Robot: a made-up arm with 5 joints. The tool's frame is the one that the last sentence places.
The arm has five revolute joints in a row. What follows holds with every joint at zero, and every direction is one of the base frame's. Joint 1 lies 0.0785 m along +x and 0.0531 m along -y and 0.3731 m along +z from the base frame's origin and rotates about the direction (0.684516, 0.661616, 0.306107), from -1.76 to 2.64 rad. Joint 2 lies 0.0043 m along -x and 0.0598 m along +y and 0.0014 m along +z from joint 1 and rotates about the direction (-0.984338, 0.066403, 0.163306), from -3.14 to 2.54 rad. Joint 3 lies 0.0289 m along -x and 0.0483 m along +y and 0.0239 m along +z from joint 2 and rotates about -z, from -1.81 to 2.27 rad. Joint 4 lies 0.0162 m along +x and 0.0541 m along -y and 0.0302 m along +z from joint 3 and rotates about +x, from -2.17 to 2.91 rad. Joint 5 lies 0.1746 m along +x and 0.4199 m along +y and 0.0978 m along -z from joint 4 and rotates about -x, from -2.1 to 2.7 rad. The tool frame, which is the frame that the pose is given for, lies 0.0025 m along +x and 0.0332 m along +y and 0.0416 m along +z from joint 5; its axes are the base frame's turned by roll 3.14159, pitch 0 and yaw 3.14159 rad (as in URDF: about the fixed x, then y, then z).
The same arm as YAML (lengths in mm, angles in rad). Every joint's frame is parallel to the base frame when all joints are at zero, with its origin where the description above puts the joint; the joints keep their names.
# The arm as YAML. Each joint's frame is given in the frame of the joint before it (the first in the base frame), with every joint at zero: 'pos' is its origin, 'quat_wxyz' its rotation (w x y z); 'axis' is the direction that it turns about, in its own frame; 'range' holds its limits. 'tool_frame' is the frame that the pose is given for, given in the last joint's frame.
length_unit: mm
angle_unit: rad
joints:
  - joint: joint 1
    pos: [78.5, -53.1, 373.1]
    quat_wxyz: [1.0, 0.0, 0.0, 0.0]
    axis: [0.684516, 0.661616, 0.306107]
    range: [-1.76, 2.64]
  - joint: joint 2
    pos: [-4.3, 59.8, 1.4]
    quat_wxyz: [1.0, 0.0, 0.0, 0.0]
    axis: [-0.984338, 0.066403, 0.163306]
    range: [-3.14, 2.54]
  - joint: joint 3
    pos: [-28.9, 48.3, 23.9]
    quat_wxyz: [1.0, 0.0, 0.0, 0.0]
    axis: [0.0, 0.0, -1.0]
    range: [-1.81, 2.27]
  - joint: joint 4
    pos: [16.2, -54.1, 30.2]
    quat_wxyz: [1.0, 0.0, 0.0, 0.0]
    axis: [1.0, 0.0, 0.0]
    range: [-2.17, 2.91]
  - joint: joint 5
    pos: [174.6, 419.9, -97.8]
    quat_wxyz: [1.0, 0.0, 0.0, 0.0]
    axis: [-1.0, 0.0, 0.0]
    range: [-2.1, 2.7]
tool_frame:
  pos: [2.5, 33.2, 41.6]
  quat_wxyz: [0.0, 0.000001, 1.0, 0.000001]

